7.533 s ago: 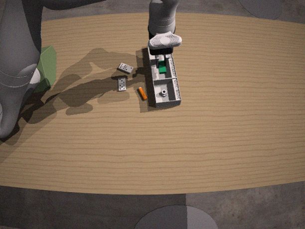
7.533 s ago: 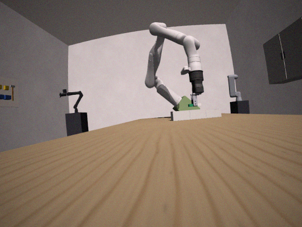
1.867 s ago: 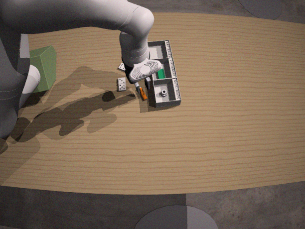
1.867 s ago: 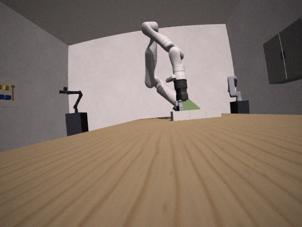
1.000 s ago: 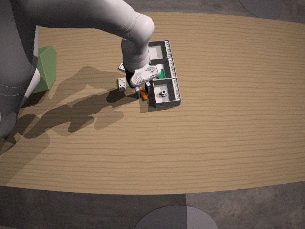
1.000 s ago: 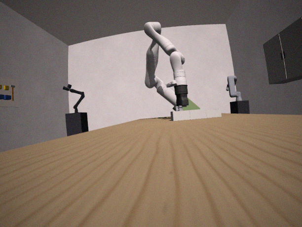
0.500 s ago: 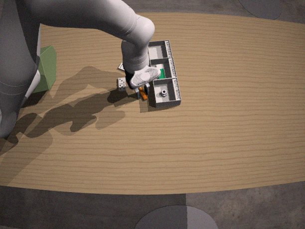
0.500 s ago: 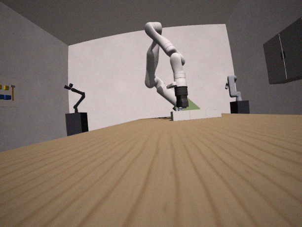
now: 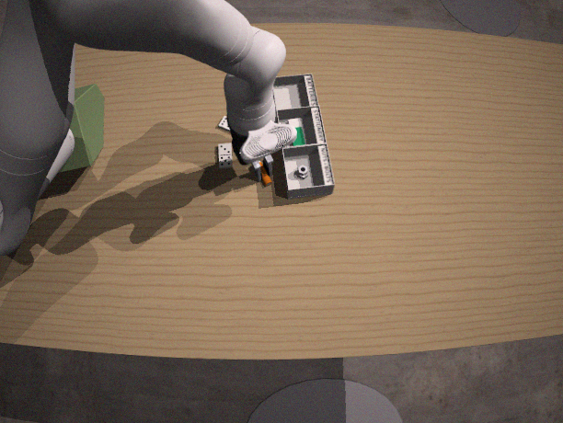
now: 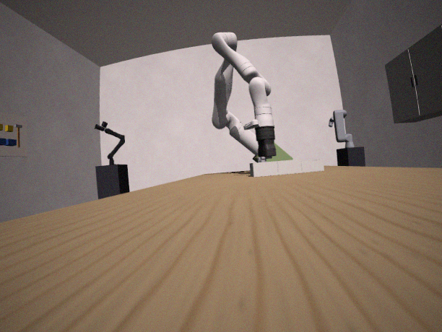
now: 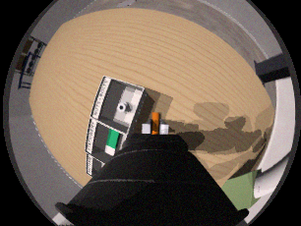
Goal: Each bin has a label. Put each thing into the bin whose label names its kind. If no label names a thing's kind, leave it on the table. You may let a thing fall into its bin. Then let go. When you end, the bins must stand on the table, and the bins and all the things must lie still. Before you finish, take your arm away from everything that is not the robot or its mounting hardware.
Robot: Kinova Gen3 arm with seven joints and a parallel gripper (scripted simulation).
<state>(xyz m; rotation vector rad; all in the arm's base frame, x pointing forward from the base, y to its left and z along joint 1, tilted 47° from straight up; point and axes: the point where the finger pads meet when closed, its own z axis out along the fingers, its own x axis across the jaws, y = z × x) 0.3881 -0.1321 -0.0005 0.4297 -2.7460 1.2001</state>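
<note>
Now: the green block 8 cm ahead of my hand, 7 cm to the left of it and 1 cm below it. Round my hand: orange battery 1 cm below.
</note>
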